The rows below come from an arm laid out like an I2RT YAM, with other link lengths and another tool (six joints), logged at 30 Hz.
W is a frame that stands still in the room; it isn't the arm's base.
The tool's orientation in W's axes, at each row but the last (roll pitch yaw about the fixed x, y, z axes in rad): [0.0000, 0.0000, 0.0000]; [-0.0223, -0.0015, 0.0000]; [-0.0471, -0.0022, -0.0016]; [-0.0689, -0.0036, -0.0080]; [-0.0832, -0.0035, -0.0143]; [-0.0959, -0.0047, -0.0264]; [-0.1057, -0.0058, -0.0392]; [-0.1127, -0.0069, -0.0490]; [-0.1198, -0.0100, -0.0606]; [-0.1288, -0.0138, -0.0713]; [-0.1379, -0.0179, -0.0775]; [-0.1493, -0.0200, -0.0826]
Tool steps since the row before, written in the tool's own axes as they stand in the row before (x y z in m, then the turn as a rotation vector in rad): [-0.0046, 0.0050, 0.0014, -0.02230, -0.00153, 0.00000]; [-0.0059, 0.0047, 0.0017, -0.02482, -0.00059, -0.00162]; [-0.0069, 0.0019, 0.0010, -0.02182, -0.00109, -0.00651]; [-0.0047, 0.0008, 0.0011, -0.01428, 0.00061, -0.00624]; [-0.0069, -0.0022, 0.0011, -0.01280, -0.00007, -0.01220]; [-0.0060, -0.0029, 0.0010, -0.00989, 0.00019, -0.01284]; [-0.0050, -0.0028, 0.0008, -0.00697, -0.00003, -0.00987]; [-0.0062, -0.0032, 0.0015, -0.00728, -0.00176, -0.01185]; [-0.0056, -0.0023, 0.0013, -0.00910, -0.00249, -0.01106]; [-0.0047, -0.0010, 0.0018, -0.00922, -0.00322, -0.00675]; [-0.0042, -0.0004, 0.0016, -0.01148, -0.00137, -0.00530]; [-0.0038, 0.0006, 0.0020, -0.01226, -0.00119, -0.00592]
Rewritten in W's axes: [-0.0046, 0.0050, 0.0014, -0.02230, -0.00153, 0.00000]; [-0.0059, 0.0047, 0.0016, -0.02482, -0.00063, -0.00164]; [-0.0069, 0.0020, 0.0009, -0.02181, -0.00136, -0.00650]; [-0.0047, 0.0009, 0.0010, -0.01426, 0.00029, -0.00632]; [-0.0069, -0.0020, 0.0013, -0.01277, -0.00090, -0.01220]; [-0.0061, -0.0026, 0.0012, -0.00985, -0.00078, -0.01285]; [-0.0051, -0.0025, 0.0011, -0.00695, -0.00080, -0.00985]; [-0.0064, -0.0027, 0.0018, -0.00734, -0.00273, -0.01163]; [-0.0057, -0.0018, 0.0015, -0.00921, -0.00324, -0.01077]; [-0.0048, -0.0004, 0.0018, -0.00940, -0.00340, -0.00641]; [-0.0042, 0.0002, 0.0016, -0.01151, -0.00120, -0.00527]; [-0.0038, 0.0012, 0.0018, -0.01227, -0.00105, -0.00592]
